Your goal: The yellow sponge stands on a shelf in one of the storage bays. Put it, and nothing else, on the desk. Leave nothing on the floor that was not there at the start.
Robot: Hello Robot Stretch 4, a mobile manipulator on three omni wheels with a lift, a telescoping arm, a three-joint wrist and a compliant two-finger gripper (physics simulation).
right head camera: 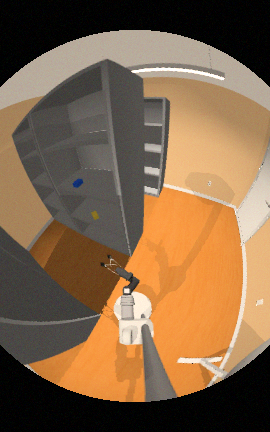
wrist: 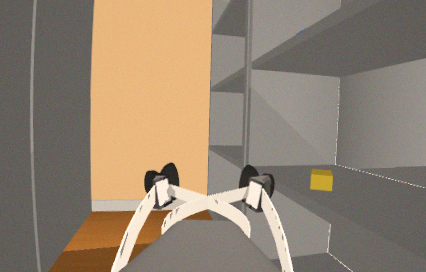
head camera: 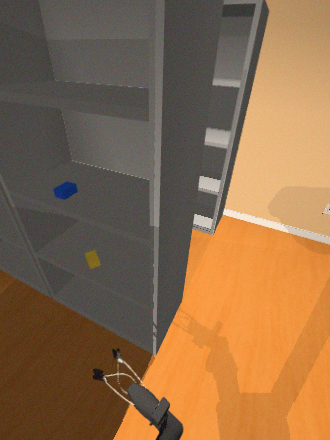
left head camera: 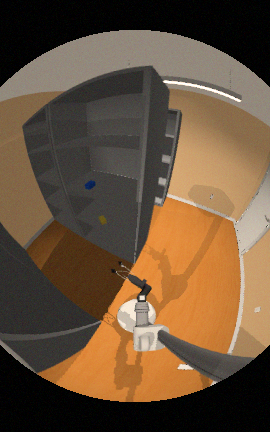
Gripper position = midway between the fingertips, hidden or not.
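What I can see here is my gripper (head camera: 103, 359) (wrist: 209, 179).
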